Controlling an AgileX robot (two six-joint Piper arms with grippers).
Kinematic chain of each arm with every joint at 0, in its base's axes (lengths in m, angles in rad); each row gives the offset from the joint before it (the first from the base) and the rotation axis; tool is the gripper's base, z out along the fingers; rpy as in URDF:
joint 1: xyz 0 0 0.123 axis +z
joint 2: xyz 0 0 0 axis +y
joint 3: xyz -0.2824 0 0.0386 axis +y
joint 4: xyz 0.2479 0 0.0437 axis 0.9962 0 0.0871
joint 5: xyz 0 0 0 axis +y
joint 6: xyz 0.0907 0 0.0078 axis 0.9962 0 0.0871
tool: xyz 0 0 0 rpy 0 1.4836 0
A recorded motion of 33 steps. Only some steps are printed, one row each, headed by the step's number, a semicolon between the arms.
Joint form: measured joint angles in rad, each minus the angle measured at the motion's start. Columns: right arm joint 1, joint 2, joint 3, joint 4, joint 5, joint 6; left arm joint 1, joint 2, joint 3, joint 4, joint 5, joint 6.
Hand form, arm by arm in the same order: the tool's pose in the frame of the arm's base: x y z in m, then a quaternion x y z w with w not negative. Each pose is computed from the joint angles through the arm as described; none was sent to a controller.
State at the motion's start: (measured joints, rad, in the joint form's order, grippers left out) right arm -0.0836 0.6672 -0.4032 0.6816 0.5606 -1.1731; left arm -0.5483 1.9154 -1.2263 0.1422 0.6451 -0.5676
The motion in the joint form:
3: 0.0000 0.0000 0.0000 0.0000 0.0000 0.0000; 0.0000 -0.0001 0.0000 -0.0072 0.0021 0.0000
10: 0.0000 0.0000 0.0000 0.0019 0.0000 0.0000; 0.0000 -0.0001 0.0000 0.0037 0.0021 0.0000
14: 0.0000 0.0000 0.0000 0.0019 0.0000 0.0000; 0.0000 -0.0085 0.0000 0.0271 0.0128 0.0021
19: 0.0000 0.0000 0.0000 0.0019 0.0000 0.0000; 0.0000 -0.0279 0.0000 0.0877 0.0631 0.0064
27: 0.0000 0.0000 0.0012 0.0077 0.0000 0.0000; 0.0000 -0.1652 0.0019 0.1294 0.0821 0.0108
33: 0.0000 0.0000 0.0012 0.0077 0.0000 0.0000; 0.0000 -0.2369 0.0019 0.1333 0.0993 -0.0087
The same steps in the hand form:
3: 0.1241 0.0203 0.2549 -0.28674 0.83396 -0.00007 0.47148; 0.3280 -0.1916 0.1659 0.03709 0.98524 -0.04326 0.16141
10: 0.1241 0.0203 0.2550 -0.28616 0.83397 0.00060 0.47181; 0.3283 -0.1912 0.1660 0.04085 0.98490 -0.03989 0.16344
14: 0.1241 0.0203 0.2550 -0.28616 0.83397 0.00060 0.47181; 0.3281 -0.1894 0.1690 0.04936 0.98419 -0.03142 0.16715
19: 0.1241 0.0203 0.2550 -0.28616 0.83397 0.00060 0.47181; 0.3260 -0.1833 0.1756 0.06914 0.98354 -0.00184 0.16691
27: 0.1241 0.0206 0.2548 -0.28436 0.83428 0.00288 0.47233; 0.3169 -0.1745 0.2256 0.07684 0.97088 -0.01223 0.22656
33: 0.1241 0.0206 0.2548 -0.28436 0.83428 0.00288 0.47233; 0.3090 -0.1690 0.2507 0.06364 0.96549 -0.02416 0.25140

